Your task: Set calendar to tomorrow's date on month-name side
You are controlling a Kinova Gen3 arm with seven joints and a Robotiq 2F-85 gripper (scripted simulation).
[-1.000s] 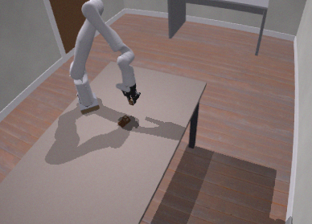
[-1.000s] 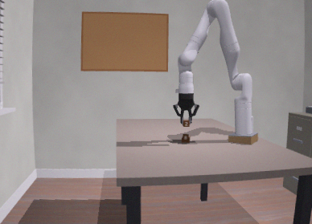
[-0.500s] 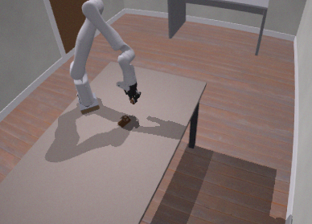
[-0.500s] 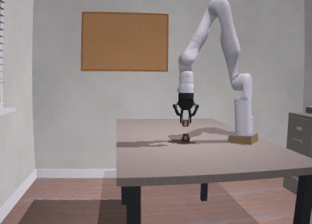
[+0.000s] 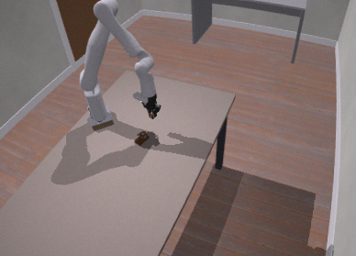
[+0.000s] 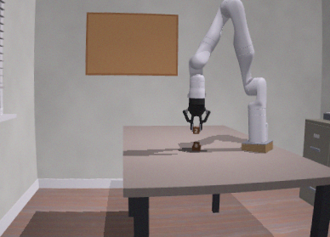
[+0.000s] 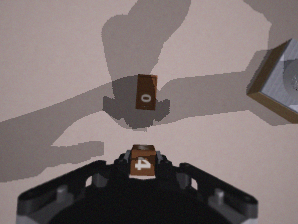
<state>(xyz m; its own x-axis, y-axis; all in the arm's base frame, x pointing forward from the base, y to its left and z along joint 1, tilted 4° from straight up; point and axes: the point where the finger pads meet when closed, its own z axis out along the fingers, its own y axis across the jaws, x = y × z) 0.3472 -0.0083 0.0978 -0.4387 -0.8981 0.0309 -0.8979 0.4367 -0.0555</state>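
The brown number cube lies 4 cm behind my hand, 8 cm to the right of it and 10 cm below it. The rest, counted from my hand: brown calendar tray: 5 cm behind, 9 cm to the right, 12 cm below; digit cube: 1 cm below.
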